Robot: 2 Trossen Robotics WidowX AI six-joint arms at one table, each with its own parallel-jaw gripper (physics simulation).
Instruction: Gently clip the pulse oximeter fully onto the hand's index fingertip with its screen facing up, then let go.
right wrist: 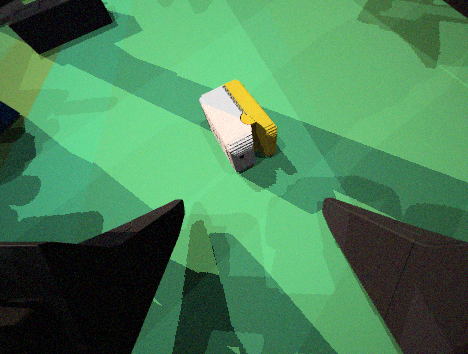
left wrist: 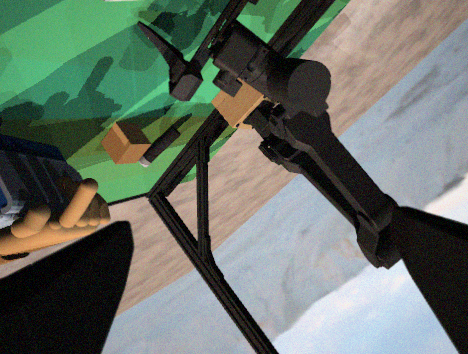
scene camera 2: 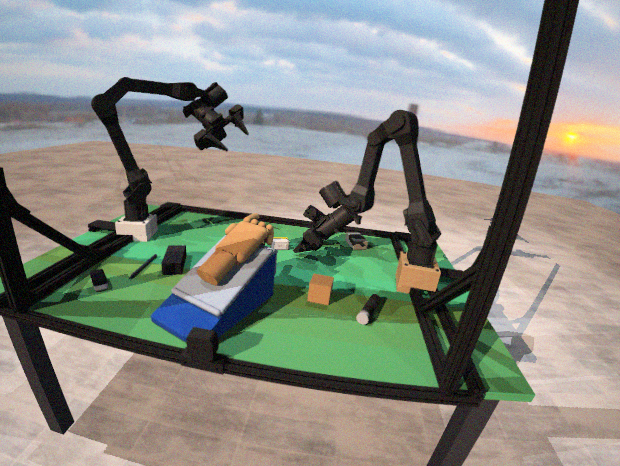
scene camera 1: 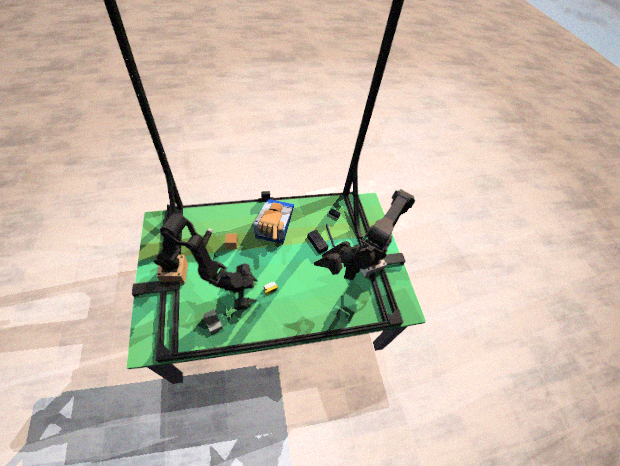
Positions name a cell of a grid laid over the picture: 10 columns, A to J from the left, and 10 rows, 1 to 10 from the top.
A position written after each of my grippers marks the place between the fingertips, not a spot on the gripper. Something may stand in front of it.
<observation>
my left gripper: left wrist F7; scene camera 2 D4; scene camera 1 F6; not seen in the right wrist view (out of frame)
</observation>
